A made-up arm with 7 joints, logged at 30 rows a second.
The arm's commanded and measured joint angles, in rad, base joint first. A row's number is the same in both.
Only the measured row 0 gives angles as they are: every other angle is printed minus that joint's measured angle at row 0.
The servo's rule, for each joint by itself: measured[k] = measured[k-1] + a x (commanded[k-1-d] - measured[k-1]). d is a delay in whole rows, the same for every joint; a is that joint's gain. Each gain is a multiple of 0.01, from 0.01 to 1. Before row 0 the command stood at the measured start. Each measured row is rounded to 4 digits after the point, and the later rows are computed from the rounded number. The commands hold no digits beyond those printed.
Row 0, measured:
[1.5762, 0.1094, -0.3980, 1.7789, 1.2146, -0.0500, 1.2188]
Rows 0 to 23, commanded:
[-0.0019, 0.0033, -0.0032, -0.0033, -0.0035, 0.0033, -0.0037]
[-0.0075, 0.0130, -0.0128, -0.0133, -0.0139, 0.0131, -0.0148]
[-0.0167, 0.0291, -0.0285, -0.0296, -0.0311, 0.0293, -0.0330]
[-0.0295, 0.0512, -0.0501, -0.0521, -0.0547, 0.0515, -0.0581]
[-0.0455, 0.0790, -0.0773, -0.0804, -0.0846, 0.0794, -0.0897]
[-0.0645, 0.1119, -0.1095, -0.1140, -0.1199, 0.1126, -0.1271]
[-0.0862, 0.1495, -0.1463, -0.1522, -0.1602, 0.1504, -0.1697]
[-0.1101, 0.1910, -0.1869, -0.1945, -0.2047, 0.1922, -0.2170]
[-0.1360, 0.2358, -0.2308, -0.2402, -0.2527, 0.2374, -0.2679]
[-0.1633, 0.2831, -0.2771, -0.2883, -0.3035, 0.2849, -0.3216]
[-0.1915, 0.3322, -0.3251, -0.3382, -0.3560, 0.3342, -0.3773]
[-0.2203, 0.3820, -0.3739, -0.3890, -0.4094, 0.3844, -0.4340]
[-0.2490, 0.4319, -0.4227, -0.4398, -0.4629, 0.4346, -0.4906]
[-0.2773, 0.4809, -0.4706, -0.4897, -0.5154, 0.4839, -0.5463]
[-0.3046, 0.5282, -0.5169, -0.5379, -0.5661, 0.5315, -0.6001]
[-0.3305, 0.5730, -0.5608, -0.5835, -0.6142, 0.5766, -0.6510]
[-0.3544, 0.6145, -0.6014, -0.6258, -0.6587, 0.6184, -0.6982]
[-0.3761, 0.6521, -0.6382, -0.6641, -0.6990, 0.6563, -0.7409]
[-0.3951, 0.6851, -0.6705, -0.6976, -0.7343, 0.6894, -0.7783]
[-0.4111, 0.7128, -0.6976, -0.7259, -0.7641, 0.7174, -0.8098]
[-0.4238, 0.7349, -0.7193, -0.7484, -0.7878, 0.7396, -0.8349]
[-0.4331, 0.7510, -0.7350, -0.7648, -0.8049, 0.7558, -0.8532]
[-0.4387, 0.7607, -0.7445, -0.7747, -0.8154, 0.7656, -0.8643]
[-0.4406, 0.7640, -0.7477, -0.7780, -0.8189, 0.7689, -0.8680]
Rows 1 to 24, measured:
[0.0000, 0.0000, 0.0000, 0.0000, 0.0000, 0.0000, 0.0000]
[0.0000, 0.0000, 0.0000, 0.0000, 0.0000, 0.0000, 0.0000]
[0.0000, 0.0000, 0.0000, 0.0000, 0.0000, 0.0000, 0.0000]
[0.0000, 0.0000, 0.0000, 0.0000, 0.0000, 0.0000, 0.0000]
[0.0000, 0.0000, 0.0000, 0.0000, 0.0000, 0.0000, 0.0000]
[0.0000, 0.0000, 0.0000, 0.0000, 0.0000, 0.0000, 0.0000]
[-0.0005, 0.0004, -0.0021, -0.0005, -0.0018, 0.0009, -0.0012]
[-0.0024, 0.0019, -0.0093, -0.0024, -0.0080, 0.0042, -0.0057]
[-0.0063, 0.0052, -0.0222, -0.0065, -0.0198, 0.0110, -0.0147]
[-0.0126, 0.0107, -0.0409, -0.0133, -0.0376, 0.0219, -0.0290]
[-0.0215, 0.0189, -0.0653, -0.0234, -0.0616, 0.0374, -0.0490]
[-0.0331, 0.0301, -0.0949, -0.0370, -0.0913, 0.0577, -0.0748]
[-0.0474, 0.0444, -0.1293, -0.0543, -0.1264, 0.0827, -0.1061]
[-0.0643, 0.0620, -0.1679, -0.0753, -0.1663, 0.1123, -0.1427]
[-0.0837, 0.0829, -0.2100, -0.1000, -0.2104, 0.1461, -0.1840]
[-0.1052, 0.1069, -0.2550, -0.1282, -0.2579, 0.1836, -0.2294]
[-0.1285, 0.1339, -0.3020, -0.1597, -0.3079, 0.2243, -0.2782]
[-0.1533, 0.1637, -0.3502, -0.1941, -0.3597, 0.2675, -0.3296]
[-0.1791, 0.1959, -0.3988, -0.2310, -0.4123, 0.3126, -0.3827]
[-0.2056, 0.2301, -0.4469, -0.2698, -0.4649, 0.3589, -0.4367]
[-0.2323, 0.2659, -0.4938, -0.3100, -0.5165, 0.4055, -0.4906]
[-0.2588, 0.3028, -0.5387, -0.3510, -0.5663, 0.4517, -0.5435]
[-0.2846, 0.3402, -0.5807, -0.3922, -0.6134, 0.4967, -0.5946]
[-0.3093, 0.3776, -0.6192, -0.4330, -0.6571, 0.5398, -0.6429]
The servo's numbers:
d 6
a 0.27 0.12 0.67 0.15 0.51 0.27 0.33

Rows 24 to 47, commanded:
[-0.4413, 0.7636, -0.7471, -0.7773, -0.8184, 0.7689, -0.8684]
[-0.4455, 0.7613, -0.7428, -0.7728, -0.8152, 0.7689, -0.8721]
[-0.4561, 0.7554, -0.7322, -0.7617, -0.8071, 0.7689, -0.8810]
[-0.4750, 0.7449, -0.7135, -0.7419, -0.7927, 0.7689, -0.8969]
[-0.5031, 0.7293, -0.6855, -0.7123, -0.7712, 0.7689, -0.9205]
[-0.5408, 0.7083, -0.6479, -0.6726, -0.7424, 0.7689, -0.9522]
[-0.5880, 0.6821, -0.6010, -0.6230, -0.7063, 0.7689, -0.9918]
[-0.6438, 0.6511, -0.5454, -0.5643, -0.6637, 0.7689, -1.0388]
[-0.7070, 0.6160, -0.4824, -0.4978, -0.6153, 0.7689, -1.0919]
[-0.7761, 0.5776, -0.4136, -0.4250, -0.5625, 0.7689, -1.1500]
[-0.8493, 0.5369, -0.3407, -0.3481, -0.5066, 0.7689, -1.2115]
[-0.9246, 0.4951, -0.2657, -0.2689, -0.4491, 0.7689, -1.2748]
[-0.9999, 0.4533, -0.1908, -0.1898, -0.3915, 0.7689, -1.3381]
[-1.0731, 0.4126, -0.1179, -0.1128, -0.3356, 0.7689, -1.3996]
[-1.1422, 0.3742, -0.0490, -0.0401, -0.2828, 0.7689, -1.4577]
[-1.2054, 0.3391, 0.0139, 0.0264, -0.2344, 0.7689, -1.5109]
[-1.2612, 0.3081, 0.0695, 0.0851, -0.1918, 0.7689, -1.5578]
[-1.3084, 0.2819, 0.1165, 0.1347, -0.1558, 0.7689, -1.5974]
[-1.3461, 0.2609, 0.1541, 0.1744, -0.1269, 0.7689, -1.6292]
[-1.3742, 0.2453, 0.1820, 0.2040, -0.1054, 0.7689, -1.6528]
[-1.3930, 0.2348, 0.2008, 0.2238, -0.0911, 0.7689, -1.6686]
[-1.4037, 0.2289, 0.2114, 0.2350, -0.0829, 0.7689, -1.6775]
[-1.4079, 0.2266, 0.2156, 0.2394, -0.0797, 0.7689, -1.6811]
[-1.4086, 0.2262, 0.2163, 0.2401, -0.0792, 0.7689, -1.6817]
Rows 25 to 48, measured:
[-0.3325, 0.4145, -0.6536, -0.4727, -0.6965, 0.5802, -0.6876]
[-0.3537, 0.4503, -0.6831, -0.5107, -0.7310, 0.6172, -0.7279]
[-0.3726, 0.4845, -0.7074, -0.5464, -0.7600, 0.6502, -0.7632]
[-0.3889, 0.5165, -0.7259, -0.5792, -0.7829, 0.6787, -0.7929]
[-0.4023, 0.5458, -0.7384, -0.6085, -0.7995, 0.7022, -0.8165]
[-0.4126, 0.5720, -0.7446, -0.6339, -0.8094, 0.7202, -0.8335]
[-0.4203, 0.5950, -0.7463, -0.6554, -0.8140, 0.7333, -0.8450]
[-0.4271, 0.6150, -0.7440, -0.6730, -0.8146, 0.7429, -0.8539]
[-0.4349, 0.6318, -0.7361, -0.6863, -0.8108, 0.7499, -0.8628]
[-0.4457, 0.6454, -0.7210, -0.6946, -0.8016, 0.7550, -0.8741]
[-0.4612, 0.6555, -0.6972, -0.6973, -0.7861, 0.7588, -0.8894]
[-0.4827, 0.6618, -0.6642, -0.6936, -0.7638, 0.7615, -0.9101]
[-0.5111, 0.6642, -0.6219, -0.6830, -0.7345, 0.7635, -0.9371]
[-0.5469, 0.6626, -0.5706, -0.6652, -0.6984, 0.7650, -0.9707]
[-0.5901, 0.6570, -0.5115, -0.6401, -0.6560, 0.7661, -1.0107]
[-0.6403, 0.6475, -0.4459, -0.6078, -0.6083, 0.7669, -1.0567]
[-0.6967, 0.6342, -0.3754, -0.5688, -0.5564, 0.7674, -1.1078]
[-0.7582, 0.6175, -0.3019, -0.5238, -0.5017, 0.7678, -1.1629]
[-0.8235, 0.5978, -0.2275, -0.4737, -0.4455, 0.7681, -1.2207]
[-0.8909, 0.5756, -0.1541, -0.4196, -0.3895, 0.7683, -1.2797]
[-0.9588, 0.5514, -0.0837, -0.3627, -0.3351, 0.7685, -1.3384]
[-1.0254, 0.5259, -0.0183, -0.3043, -0.2837, 0.7686, -1.3953]
[-1.0891, 0.4998, 0.0405, -0.2459, -0.2368, 0.7687, -1.4489]
[-1.1483, 0.4737, 0.0914, -0.1888, -0.1955, 0.7688, -1.4979]

